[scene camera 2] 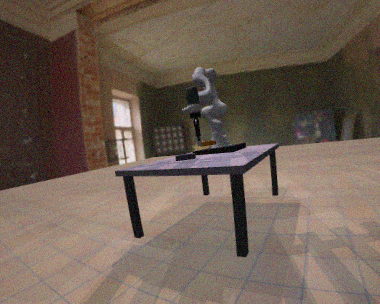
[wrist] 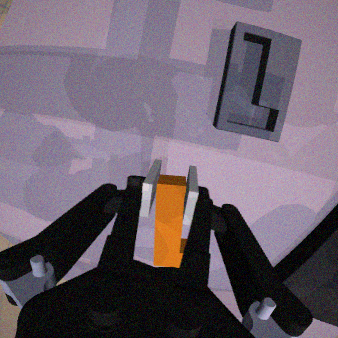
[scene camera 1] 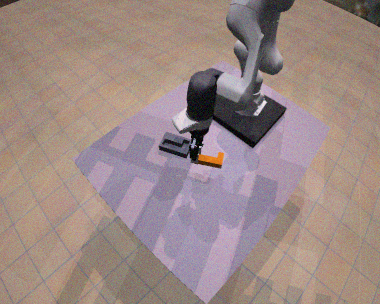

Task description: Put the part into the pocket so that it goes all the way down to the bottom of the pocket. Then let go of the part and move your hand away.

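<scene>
An orange L-shaped part (scene camera 1: 211, 160) (scene camera 2: 208, 143) (wrist: 169, 225) is held above the table top, its long arm between the fingers and its short leg at the far end from them in scene camera 1. My gripper (scene camera 1: 196, 158) (scene camera 2: 198, 142) (wrist: 173, 174) is shut on it. The grey block (scene camera 1: 173, 150) (scene camera 2: 185, 157) (wrist: 224, 85) with the L-shaped pocket lies on the table, left of the gripper in scene camera 1 and at the upper right in the wrist view. The part is apart from the block and outside the pocket. Part of the part is hidden by the gripper's body in the wrist view.
The lilac table (scene camera 1: 210, 270) (scene camera 2: 175, 171) carries the block and the arm's black base plate (scene camera 1: 254, 136) (scene camera 2: 235, 147) (wrist: 312, 275), which stands at the back right of the gripper in scene camera 1. Shadows fall across the table top.
</scene>
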